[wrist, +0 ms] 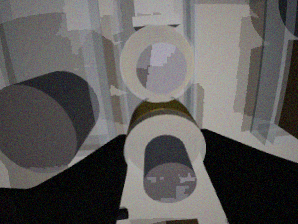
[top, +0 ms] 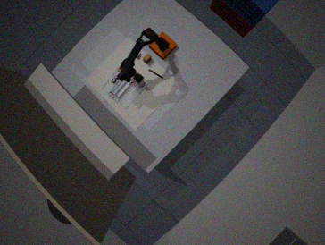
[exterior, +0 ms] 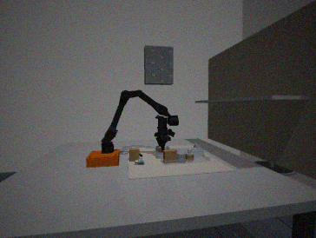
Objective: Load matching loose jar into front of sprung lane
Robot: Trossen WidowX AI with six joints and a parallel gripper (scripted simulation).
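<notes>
Right now my gripper tip is 150 mm short of the lane and 30 mm above it. The rest, counted from my gripper tip: brown block (170 mm behind, 60 mm to the right, 20 mm below); thin black stick (150 mm behind, 80 mm to the left, 40 mm below).
</notes>
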